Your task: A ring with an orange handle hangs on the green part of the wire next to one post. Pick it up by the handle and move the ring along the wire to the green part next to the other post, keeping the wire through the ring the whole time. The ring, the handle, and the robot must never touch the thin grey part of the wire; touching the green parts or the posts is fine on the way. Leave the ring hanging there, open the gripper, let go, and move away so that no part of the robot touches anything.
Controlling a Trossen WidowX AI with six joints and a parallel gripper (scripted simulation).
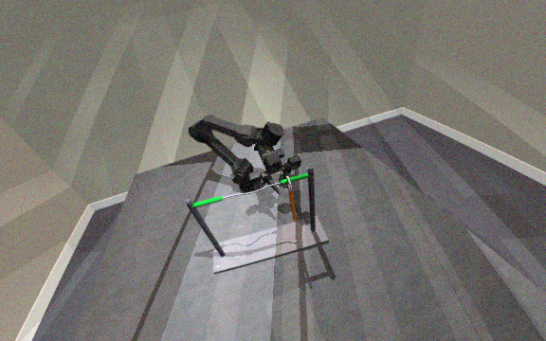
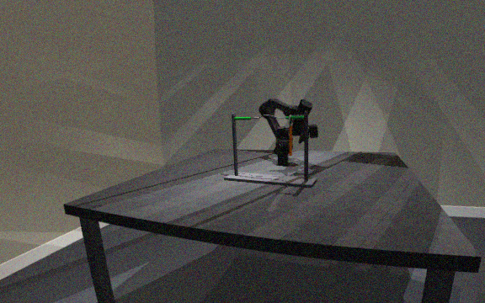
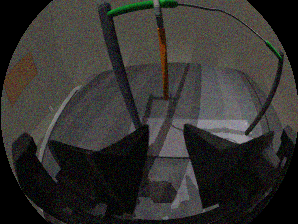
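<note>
Now: the ring with orange handle 70 mm ahead of my gripper tip and 60 mm above it.
</note>
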